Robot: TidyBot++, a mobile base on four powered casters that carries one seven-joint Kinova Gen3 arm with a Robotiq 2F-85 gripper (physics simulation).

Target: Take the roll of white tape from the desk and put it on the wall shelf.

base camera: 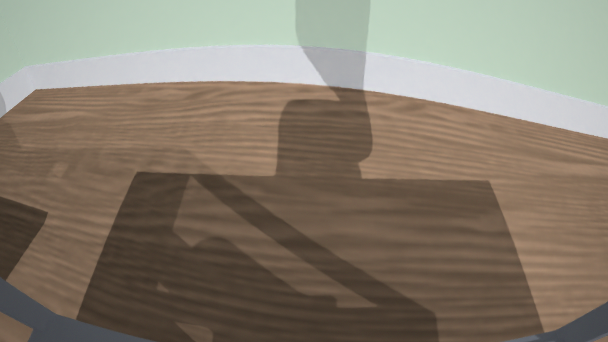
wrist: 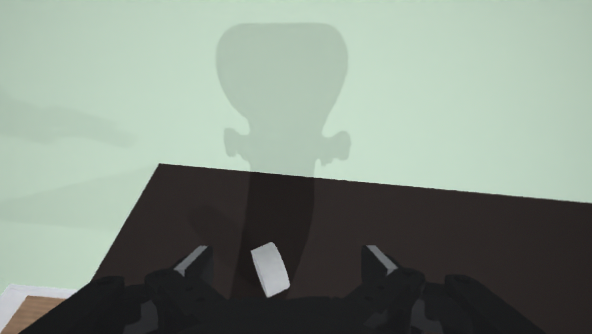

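The roll of white tape [wrist: 270, 270] stands on its rim, turned a little, on the dark wall shelf [wrist: 450, 240] in the wrist view. It is near the lower middle of that view. My gripper [wrist: 287, 262] is open, with its two fingers wide apart to the left and right of the roll in the picture. The roll lies beyond the fingertips, apart from them, and nothing is between the fingers. The tape and the gripper do not show in the base camera view.
The pale green wall [base camera: 150, 25] [wrist: 450, 100] stands behind the shelf, whose left end shows in the wrist view. The wooden floor [base camera: 200, 115] [wrist: 42, 306] runs to a white baseboard [base camera: 225, 62]. Large shadows fall on the floor and wall.
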